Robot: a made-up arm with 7 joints.
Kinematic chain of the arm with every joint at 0, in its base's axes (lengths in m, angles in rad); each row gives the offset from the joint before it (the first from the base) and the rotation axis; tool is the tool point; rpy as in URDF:
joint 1: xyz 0 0 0.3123 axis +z
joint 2: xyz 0 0 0 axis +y
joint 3: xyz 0 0 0.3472 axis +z
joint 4: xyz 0.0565 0 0 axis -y
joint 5: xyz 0.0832 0 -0.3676 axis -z
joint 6: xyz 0 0 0 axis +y
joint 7: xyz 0.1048 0 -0.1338 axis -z
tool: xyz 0 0 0 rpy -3.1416 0 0
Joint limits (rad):
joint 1: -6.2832..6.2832
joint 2: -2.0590..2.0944
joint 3: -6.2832..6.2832
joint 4: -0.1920..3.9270
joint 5: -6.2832..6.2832
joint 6: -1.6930..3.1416
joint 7: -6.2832..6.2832
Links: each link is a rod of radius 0.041 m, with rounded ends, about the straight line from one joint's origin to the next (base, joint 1, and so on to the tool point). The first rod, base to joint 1, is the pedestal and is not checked.
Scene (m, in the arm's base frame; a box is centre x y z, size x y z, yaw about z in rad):
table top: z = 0
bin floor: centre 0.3 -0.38 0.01 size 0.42 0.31 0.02 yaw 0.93
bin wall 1: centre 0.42 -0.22 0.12 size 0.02 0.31 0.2 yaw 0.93
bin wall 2: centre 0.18 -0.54 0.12 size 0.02 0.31 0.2 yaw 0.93
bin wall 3: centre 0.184 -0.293 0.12 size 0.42 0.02 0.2 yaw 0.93
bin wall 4: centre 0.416 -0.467 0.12 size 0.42 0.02 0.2 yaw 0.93
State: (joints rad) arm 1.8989 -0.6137 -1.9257 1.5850 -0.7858 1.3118 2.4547
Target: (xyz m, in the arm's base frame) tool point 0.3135 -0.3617 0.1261
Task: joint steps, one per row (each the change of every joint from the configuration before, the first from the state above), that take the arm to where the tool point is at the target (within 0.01 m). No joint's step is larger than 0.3 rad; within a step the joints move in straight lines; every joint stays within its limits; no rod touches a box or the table.
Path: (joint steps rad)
1: -0.1409 0.1943 -0.1486 -0.2082 0.0362 0.2385 0.0000
2: -0.1409 0.1944 -0.1485 -0.2083 0.0362 0.2384 0.0000
3: 0.0012 -0.2841 -0.0490 -0.0150 -0.0244 -0.1321 0.0000
4: 0.0011 -0.2840 -0.0489 -0.0151 -0.0244 -0.1321 0.0000

